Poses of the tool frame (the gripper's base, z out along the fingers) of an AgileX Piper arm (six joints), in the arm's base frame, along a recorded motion.
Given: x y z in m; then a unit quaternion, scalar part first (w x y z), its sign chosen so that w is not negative.
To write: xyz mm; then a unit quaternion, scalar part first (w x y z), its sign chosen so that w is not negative. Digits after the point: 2 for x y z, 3 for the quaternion.
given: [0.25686, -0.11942, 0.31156, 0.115, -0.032, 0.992, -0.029]
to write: [256.86, -119.42, 311.56, 0.115, -0.032, 0.992, -0.029]
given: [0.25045, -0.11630, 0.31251, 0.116, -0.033, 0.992, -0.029]
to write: [250.45, -116.30, 312.51, 0.116, -0.033, 0.992, -0.029]
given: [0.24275, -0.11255, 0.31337, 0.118, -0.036, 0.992, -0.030]
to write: [242.75, -112.55, 313.37, 0.118, -0.036, 0.992, -0.030]
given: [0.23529, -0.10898, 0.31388, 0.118, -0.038, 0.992, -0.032]
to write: [235.29, -108.98, 313.88, 0.118, -0.038, 0.992, -0.032]
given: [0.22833, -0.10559, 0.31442, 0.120, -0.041, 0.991, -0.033]
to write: [228.33, -105.59, 314.42, 0.120, -0.041, 0.991, -0.033]
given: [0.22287, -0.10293, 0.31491, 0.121, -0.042, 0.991, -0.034]
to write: [222.87, -102.93, 314.91, 0.121, -0.042, 0.991, -0.034]
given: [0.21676, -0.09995, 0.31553, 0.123, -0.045, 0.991, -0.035]
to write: [216.76, -99.95, 315.53, 0.123, -0.045, 0.991, -0.035]
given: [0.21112, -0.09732, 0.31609, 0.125, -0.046, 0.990, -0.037]
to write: [211.12, -97.32, 316.09, 0.125, -0.046, 0.990, -0.037]
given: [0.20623, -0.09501, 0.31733, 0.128, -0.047, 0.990, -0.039]
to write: [206.23, -95.01, 317.33, 0.128, -0.047, 0.990, -0.039]
